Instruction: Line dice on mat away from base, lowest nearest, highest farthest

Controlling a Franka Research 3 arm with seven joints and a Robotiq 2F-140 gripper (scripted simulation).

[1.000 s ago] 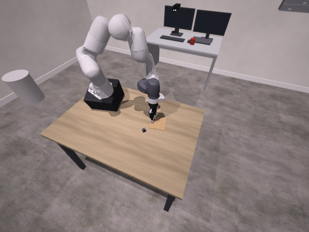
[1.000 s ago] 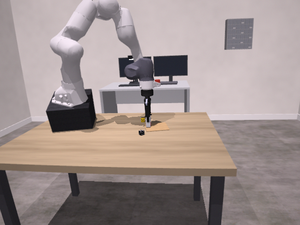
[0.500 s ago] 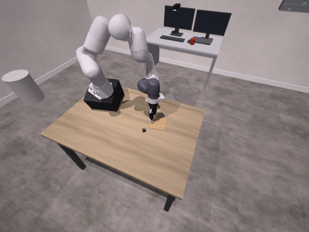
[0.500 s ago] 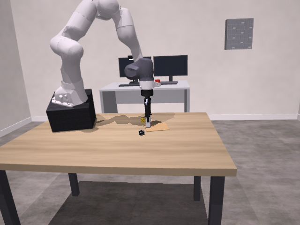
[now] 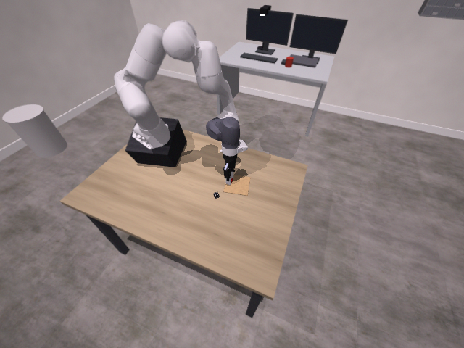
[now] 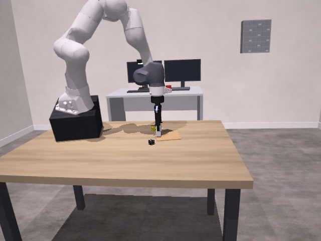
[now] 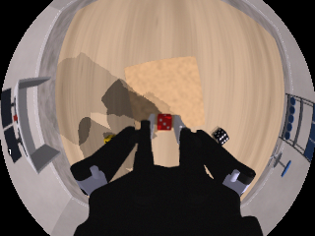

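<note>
My gripper is now 2 cm above the red die. Round my hand: yellow die (6 cm behind, 11 cm to the left, 3 cm below); black die (2 cm behind, 13 cm to the right, 3 cm below); tan mat (5 cm ahead, 4 cm below).
</note>
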